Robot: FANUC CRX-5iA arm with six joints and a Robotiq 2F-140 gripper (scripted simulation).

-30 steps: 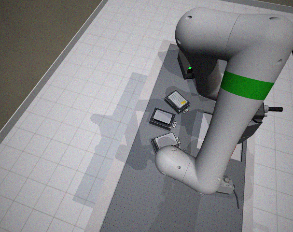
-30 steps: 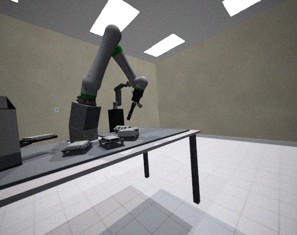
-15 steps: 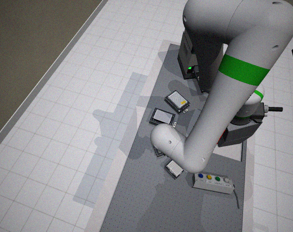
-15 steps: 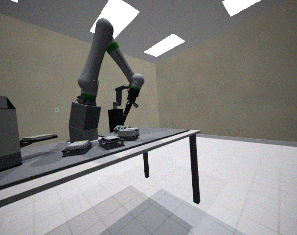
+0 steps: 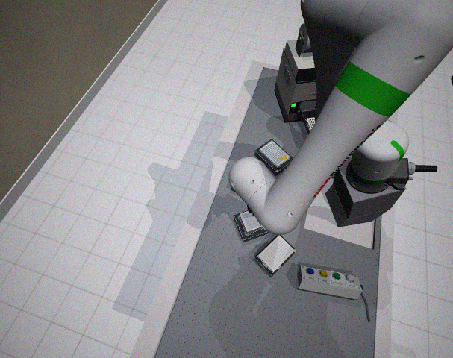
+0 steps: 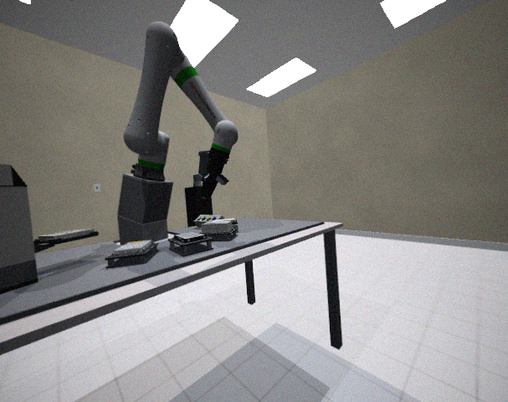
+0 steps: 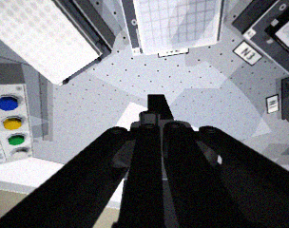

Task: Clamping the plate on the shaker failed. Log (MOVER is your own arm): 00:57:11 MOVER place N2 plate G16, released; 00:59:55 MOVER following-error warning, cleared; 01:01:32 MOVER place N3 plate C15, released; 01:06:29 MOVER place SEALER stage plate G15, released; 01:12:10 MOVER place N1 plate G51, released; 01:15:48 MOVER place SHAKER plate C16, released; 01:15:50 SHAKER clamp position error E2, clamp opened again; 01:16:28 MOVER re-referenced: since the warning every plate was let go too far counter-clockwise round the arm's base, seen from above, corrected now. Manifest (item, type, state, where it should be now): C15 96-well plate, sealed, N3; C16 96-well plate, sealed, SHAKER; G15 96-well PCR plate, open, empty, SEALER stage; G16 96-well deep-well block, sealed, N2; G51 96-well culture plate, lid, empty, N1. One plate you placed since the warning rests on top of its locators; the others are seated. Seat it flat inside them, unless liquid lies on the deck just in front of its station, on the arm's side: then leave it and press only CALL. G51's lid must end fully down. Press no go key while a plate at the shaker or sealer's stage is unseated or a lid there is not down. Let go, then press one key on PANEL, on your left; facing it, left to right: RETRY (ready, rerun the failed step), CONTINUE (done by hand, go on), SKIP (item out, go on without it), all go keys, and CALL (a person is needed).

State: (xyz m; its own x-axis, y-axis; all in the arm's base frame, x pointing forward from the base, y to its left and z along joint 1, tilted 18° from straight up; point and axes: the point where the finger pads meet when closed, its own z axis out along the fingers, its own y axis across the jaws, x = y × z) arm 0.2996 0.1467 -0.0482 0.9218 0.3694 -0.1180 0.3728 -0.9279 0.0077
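Right now the white RETRY key is 31 cm behind my hand, 17 cm to the left of it and 11 cm below it. Also, from my hand: blue CALL key: 16 cm behind, 18 cm to the left, 11 cm below; then deep-well block: 8 cm ahead, 1 cm to the left, 12 cm below; then yellow SKIP key: 21 cm behind, 17 cm to the left, 11 cm below.
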